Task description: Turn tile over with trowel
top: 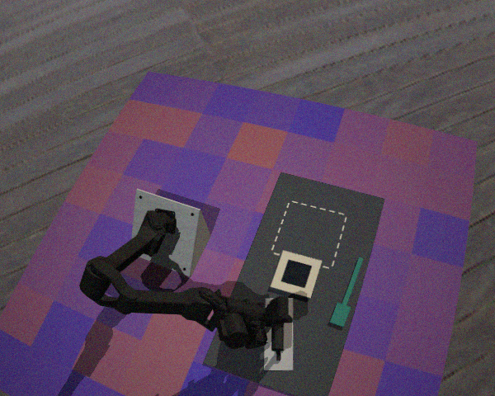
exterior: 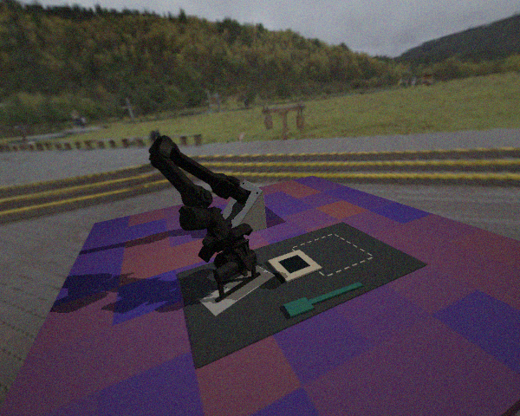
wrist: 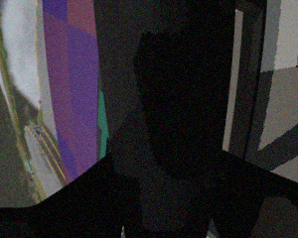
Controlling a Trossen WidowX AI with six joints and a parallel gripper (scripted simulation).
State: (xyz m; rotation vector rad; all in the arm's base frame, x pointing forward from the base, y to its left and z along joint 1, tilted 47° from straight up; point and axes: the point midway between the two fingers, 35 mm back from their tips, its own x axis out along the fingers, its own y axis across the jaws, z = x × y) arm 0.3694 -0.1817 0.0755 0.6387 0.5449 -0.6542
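My gripper tip is 15 cm to the right of the tan square tile, 4 cm above it and 2 cm past it. The rest, counted from my gripper tip: dark mat (15 cm to the left, 7 cm below); green trowel (14 cm ahead, 12 cm to the left, 5 cm below).
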